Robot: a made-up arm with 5 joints.
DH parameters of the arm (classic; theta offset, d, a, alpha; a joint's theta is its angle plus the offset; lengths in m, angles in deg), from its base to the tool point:
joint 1: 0 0.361 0 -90
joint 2: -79.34 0 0.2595 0
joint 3: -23.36 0 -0.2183 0
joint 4: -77.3 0 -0.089 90
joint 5: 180 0.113 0 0
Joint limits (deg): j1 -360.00..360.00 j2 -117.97..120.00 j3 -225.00..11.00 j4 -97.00..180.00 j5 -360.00..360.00
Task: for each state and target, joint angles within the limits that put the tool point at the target. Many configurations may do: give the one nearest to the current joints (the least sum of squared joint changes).
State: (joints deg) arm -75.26 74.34 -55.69 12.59 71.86
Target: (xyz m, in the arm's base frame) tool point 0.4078 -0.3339 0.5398
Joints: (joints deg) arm -39.31 31.40 -96.31 -0.11 71.86
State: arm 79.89 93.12 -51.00 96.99 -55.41
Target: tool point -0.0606 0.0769 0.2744
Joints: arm 128.24 60.60 -44.69 131.80 -55.41
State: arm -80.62 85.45 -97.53 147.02 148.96
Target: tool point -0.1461 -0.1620 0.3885
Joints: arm -132.05 41.11 -74.37 168.94 148.96
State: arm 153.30 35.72 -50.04 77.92 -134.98
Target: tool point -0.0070 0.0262 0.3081
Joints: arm 104.96 32.28 -17.49 103.54 -134.98
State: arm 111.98 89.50 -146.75 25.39 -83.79
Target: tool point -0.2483 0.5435 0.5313
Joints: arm 114.55 65.10 -158.29 22.46 -83.79
